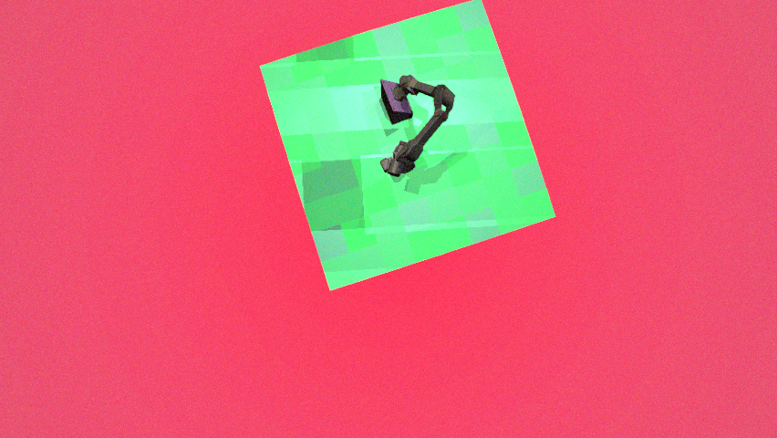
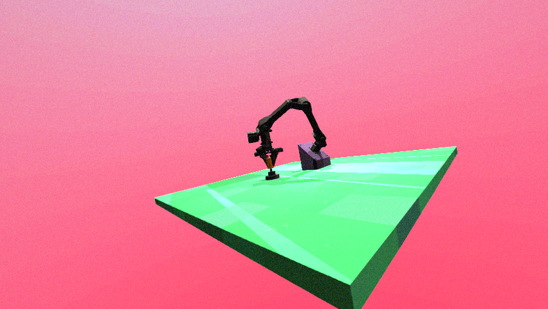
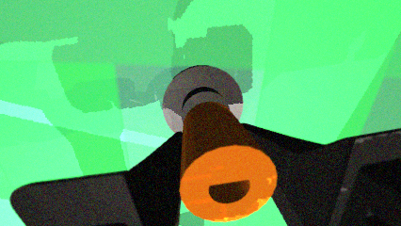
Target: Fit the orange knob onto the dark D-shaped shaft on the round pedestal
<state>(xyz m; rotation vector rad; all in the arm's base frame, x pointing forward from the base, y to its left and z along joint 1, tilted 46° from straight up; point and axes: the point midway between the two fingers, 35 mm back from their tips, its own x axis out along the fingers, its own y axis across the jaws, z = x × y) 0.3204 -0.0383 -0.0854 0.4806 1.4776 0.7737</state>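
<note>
Right now the orange knob is 2 cm above my gripper tip. From my gripper tip the other things lie so: dark pedestal: 4 cm below.
</note>
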